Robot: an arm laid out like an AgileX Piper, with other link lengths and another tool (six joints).
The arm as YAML. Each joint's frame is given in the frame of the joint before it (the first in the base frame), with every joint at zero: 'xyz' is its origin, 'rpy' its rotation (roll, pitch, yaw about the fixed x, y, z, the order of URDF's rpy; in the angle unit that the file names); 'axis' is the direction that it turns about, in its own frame. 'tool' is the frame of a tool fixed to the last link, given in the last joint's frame.
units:
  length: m
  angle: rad
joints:
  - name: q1
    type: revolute
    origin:
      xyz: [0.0, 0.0, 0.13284]
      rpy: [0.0, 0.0, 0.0]
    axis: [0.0, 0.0, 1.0]
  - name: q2
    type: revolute
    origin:
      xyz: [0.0, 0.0, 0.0]
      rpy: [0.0, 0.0, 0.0]
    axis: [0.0, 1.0, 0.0]
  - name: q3
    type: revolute
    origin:
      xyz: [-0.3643, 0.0, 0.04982]
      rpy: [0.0, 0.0, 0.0]
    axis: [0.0, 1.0, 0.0]
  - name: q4
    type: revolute
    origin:
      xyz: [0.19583, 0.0, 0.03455]
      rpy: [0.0, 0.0, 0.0]
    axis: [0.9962, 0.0, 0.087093]
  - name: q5
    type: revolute
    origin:
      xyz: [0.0, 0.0, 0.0]
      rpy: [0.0, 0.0, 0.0]
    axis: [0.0, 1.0, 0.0]
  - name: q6
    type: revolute
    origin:
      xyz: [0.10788, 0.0, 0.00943]
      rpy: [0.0, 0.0, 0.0]
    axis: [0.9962, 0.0, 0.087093]
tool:
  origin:
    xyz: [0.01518, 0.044, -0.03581]
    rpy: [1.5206, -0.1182, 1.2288]
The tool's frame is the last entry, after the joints.
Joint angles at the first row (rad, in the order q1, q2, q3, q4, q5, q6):
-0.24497, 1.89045, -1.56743, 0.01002, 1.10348, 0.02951
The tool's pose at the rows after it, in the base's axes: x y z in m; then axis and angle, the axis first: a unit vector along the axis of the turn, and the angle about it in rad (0 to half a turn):
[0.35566 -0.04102 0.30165 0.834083 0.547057 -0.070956 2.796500]
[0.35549 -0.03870 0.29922 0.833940 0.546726 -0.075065 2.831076]
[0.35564 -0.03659 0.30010 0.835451 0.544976 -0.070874 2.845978]
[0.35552 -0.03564 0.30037 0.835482 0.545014 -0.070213 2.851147]
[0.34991 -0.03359 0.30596 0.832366 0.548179 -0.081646 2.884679]
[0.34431 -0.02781 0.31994 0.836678 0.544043 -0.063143 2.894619]
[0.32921 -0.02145 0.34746 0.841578 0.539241 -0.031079 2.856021]
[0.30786 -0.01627 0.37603 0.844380 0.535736 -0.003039 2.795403]
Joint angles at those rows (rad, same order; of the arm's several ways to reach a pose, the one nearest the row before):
-0.24496, 1.91086, -1.56744, 0.01117, 1.10328, 0.02984
-0.24498, 1.92071, -1.56743, 0.02913, 1.12407, 0.02983
-0.24497, 1.92070, -1.56741, 0.04615, 1.12875, 0.02983
-0.24404, 1.92071, -1.56743, 0.05073, 1.13168, 0.02984
-0.24404, 1.91621, -1.58265, 0.05585, 1.19246, 0.02877
-0.24406, 1.88416, -1.58701, 0.09058, 1.20997, 0.02969
-0.24404, 1.80598, -1.58820, 0.11151, 1.21673, 0.02971
-0.24406, 1.71483, -1.58820, 0.11040, 1.22536, 0.02969

